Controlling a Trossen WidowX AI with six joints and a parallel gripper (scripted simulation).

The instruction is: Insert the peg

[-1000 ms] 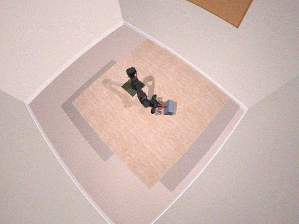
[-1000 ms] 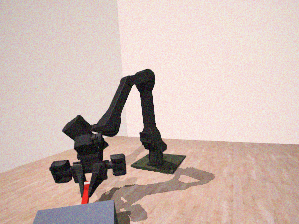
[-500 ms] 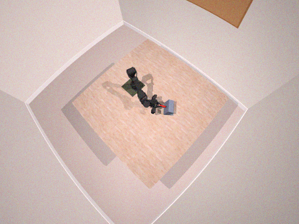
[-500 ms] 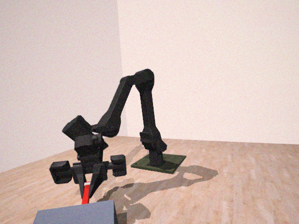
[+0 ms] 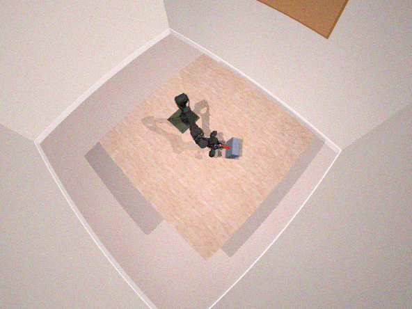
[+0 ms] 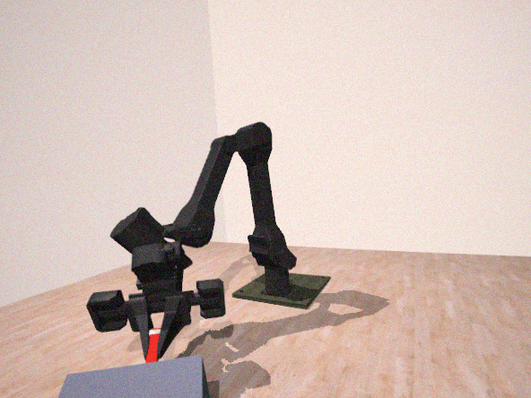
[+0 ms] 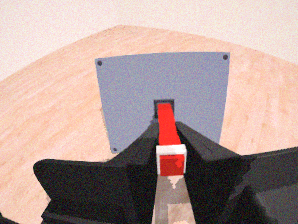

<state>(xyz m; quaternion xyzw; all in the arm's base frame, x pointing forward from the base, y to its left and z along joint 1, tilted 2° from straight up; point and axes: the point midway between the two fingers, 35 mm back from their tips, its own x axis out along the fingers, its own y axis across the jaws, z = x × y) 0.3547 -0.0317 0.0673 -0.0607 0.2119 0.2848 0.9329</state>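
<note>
My gripper tip is now 5 cm short of the sloped panel, 3 cm to the right of it and 3 cm above it. Round my gripper tip: peg 1 cm behind, 1 cm to the right, 1 cm above.
</note>
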